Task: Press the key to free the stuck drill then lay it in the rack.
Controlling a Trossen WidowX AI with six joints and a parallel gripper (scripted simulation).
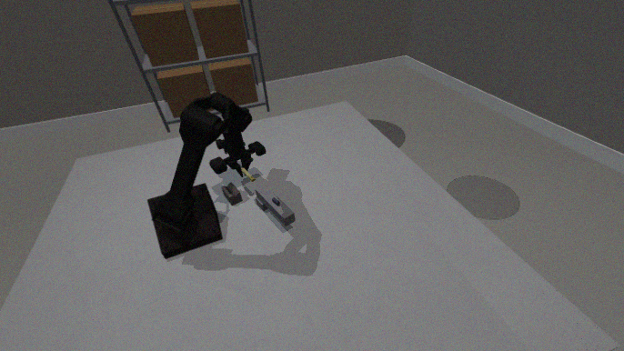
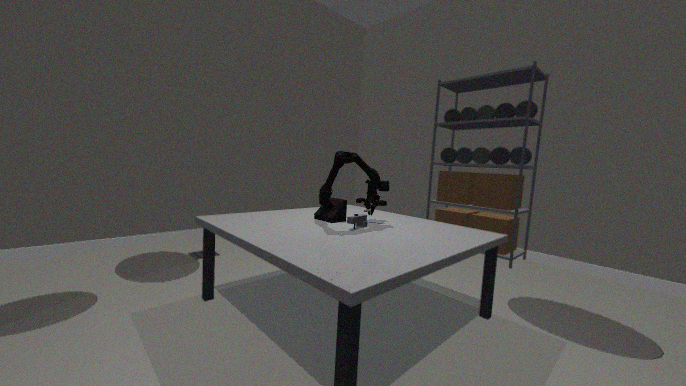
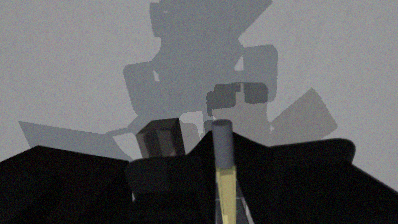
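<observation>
My gripper tip is now 3 cm to the left of the drill, 3 cm below it and 2 cm short of it. The rest, counted from my gripper tip: grey holder block 17 cm to the right, 9 cm ahead; rack 6 cm to the right, 5 cm behind, 3 cm below; blue key 20 cm to the right, 10 cm ahead.
</observation>
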